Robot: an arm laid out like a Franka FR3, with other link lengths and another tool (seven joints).
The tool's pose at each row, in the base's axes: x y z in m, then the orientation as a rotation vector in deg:
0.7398, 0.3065, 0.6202, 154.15, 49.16, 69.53
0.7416, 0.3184, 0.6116, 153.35, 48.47, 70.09
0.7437, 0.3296, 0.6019, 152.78, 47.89, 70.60
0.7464, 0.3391, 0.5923, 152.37, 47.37, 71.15
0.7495, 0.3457, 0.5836, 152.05, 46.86, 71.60
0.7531, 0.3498, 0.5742, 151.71, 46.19, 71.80
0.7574, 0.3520, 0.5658, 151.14, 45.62, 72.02
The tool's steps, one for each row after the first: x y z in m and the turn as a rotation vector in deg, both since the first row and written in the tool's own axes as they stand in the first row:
0.0013, -0.0116, 0.0091, -0.87, 0.33, 0.00
0.0017, -0.0228, 0.0190, -1.51, 0.63, 0.07
0.0016, -0.0322, 0.0291, -2.00, 0.97, 0.20
0.0008, -0.0388, 0.0383, -2.42, 1.24, 0.35
-0.0015, -0.0432, 0.0480, -2.97, 1.32, 0.53
-0.0037, -0.0454, 0.0571, -3.65, 1.44, 0.55

